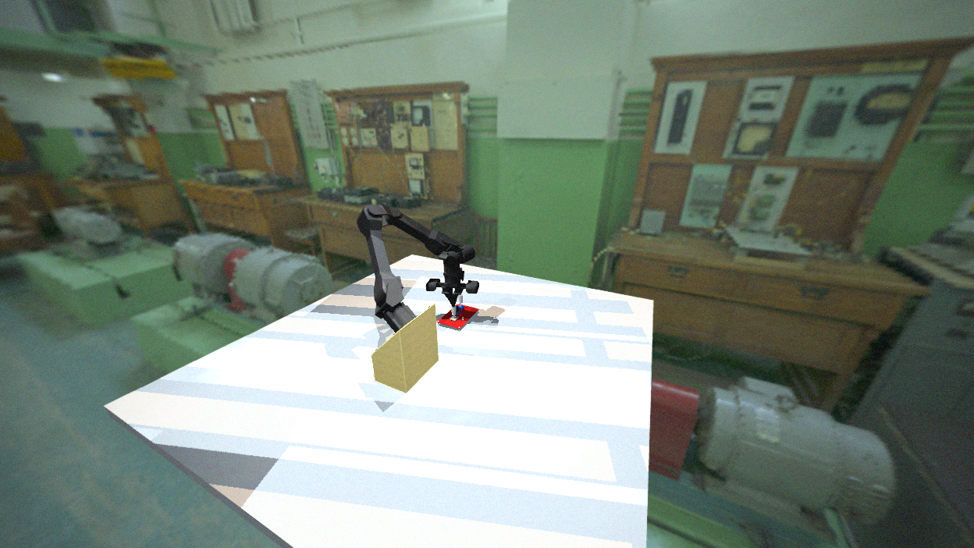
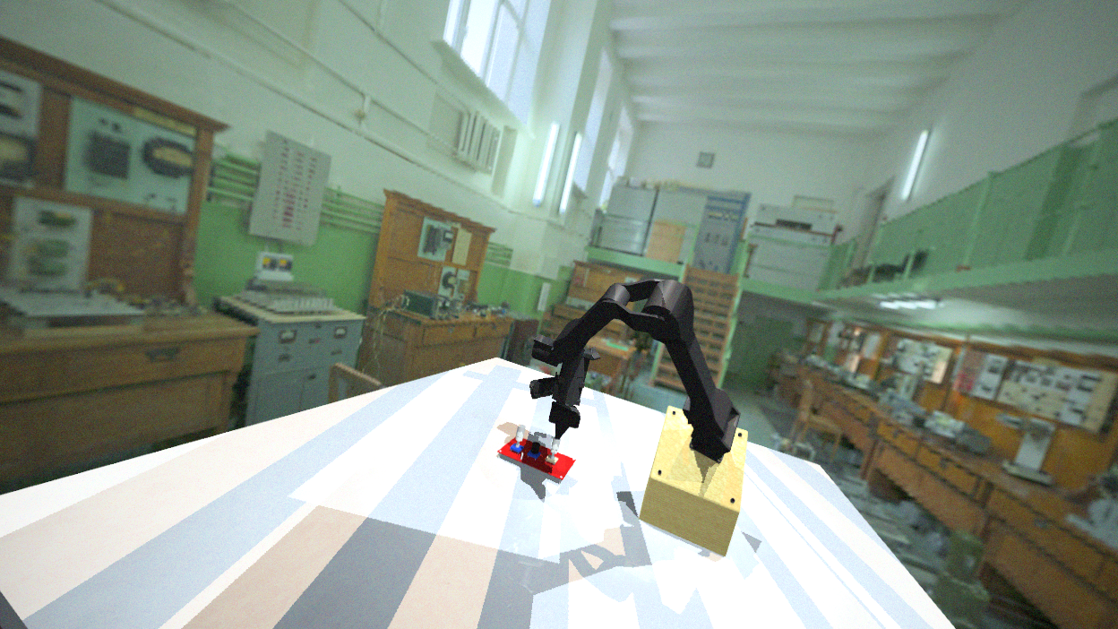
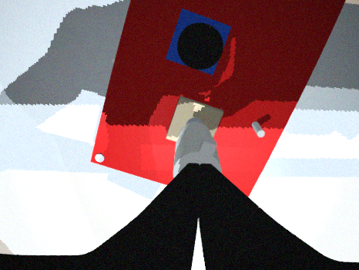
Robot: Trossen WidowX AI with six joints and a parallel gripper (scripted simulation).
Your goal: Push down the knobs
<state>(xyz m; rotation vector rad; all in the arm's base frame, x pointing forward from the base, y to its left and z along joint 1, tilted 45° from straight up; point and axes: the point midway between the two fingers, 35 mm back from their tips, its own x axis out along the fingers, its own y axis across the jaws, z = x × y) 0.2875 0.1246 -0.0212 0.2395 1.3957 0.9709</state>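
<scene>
My gripper tip is 3 cm above the beige component.
</scene>
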